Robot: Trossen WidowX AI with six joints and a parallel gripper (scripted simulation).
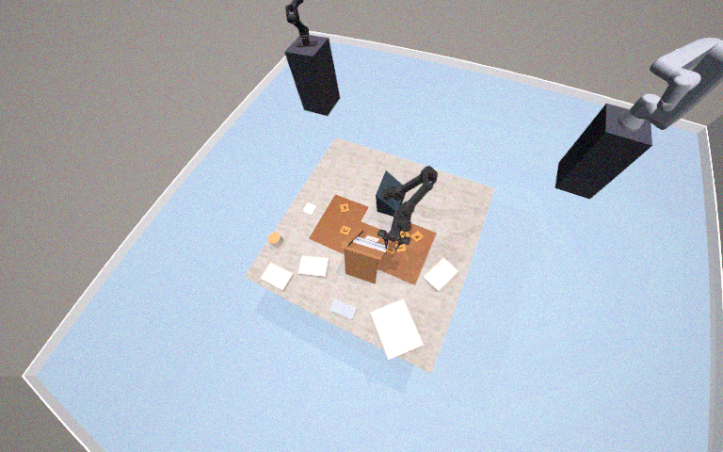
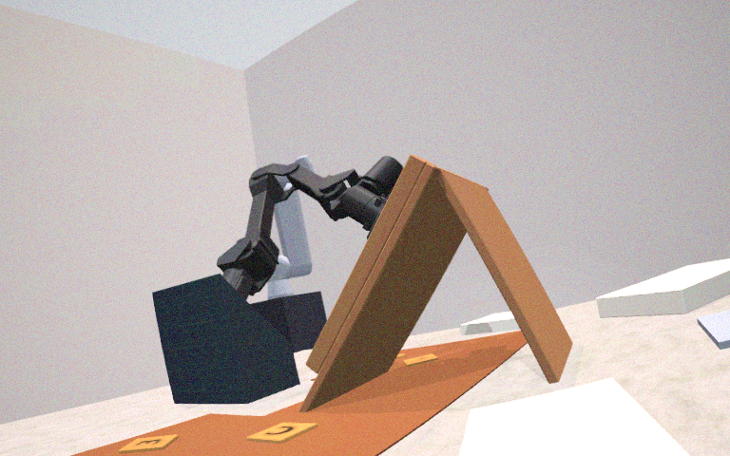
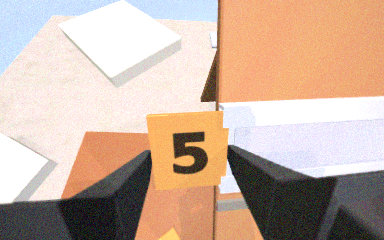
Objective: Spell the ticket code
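The white ticket is 50 mm behind my gripper tip, 150 mm to the right of it and 70 mm below it. Also, from my gripper tip: j tile (100 mm behind, 30 mm to the left, 170 mm below); then orange tile marked 5 (right at my gripper tip); then orange tile marked p (190 mm behind, 20 mm to the left, 170 mm below).
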